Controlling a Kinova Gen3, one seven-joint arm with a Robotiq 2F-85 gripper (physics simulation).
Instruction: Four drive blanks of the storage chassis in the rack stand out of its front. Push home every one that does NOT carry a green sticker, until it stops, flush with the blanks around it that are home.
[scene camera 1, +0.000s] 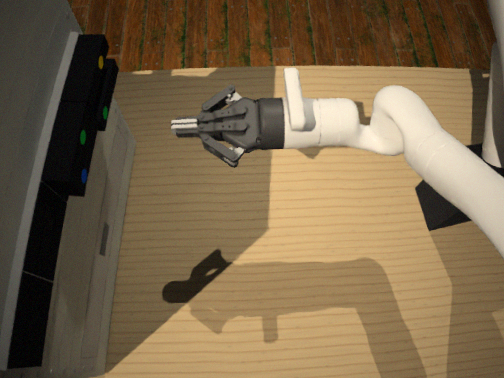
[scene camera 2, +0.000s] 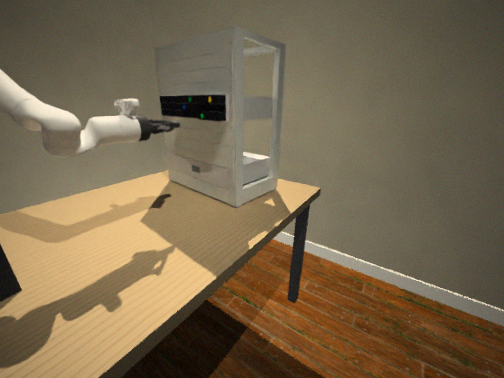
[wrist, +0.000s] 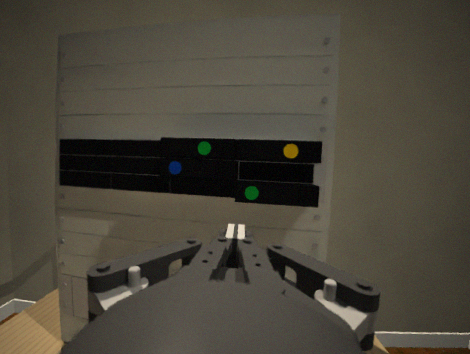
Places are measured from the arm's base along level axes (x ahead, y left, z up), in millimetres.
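Pixels of known places: gripper, between the fingertips: (scene camera 1: 171, 127) (scene camera 2: 178, 124) (wrist: 236, 235).
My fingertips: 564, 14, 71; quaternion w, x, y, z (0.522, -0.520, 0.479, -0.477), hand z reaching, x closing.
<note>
Behind a point stands the place of what it marks, as x, y, z.
The storage chassis shows black blanks in three rows. Four stand out: the top right blank with a yellow sticker (scene camera 1: 100, 62) @[658, -40, 155] (scene camera 2: 209, 99) @[658, -40, 152] (wrist: 290, 150) @[658, -41, 153], the top middle blank with a green sticker (scene camera 1: 83, 137) @[660, 73, 151] (scene camera 2: 190, 99) @[660, 70, 152] (wrist: 204, 148) @[660, 73, 152], the middle-row blank with a blue sticker (scene camera 1: 84, 176) @[661, 115, 123] (scene camera 2: 184, 107) @[661, 113, 122] (wrist: 175, 167) @[661, 114, 125], and the bottom right blank with a green sticker (scene camera 1: 105, 112) @[659, 5, 96] (scene camera 2: 202, 116) @[659, 4, 94] (wrist: 251, 193) @[659, 6, 95]. The middle-row right blank (wrist: 275, 172) @[693, -27, 123] sits back between its neighbours. My gripper (scene camera 1: 184, 127) @[564, 14, 71] (scene camera 2: 177, 125) @[564, 14, 71] (wrist: 236, 235) @[564, 14, 71] is shut and empty, apart from the rack front, with its fingertips below the blanks in the wrist view.
The pale rack (scene camera 2: 197, 145) @[711, 113, -33] (wrist: 200, 102) @[711, 97, 231] stands on the wooden table (scene camera 1: 200, 210) @[550, 38, -260] (scene camera 2: 100, 250) @[250, -7, -259]. Its plain panels lie above and below the black blanks. A wall is behind it. The robot's arm (scene camera 1: 330, 122) @[339, 11, 101] (scene camera 2: 107, 131) @[322, -42, 72] reaches over the table.
</note>
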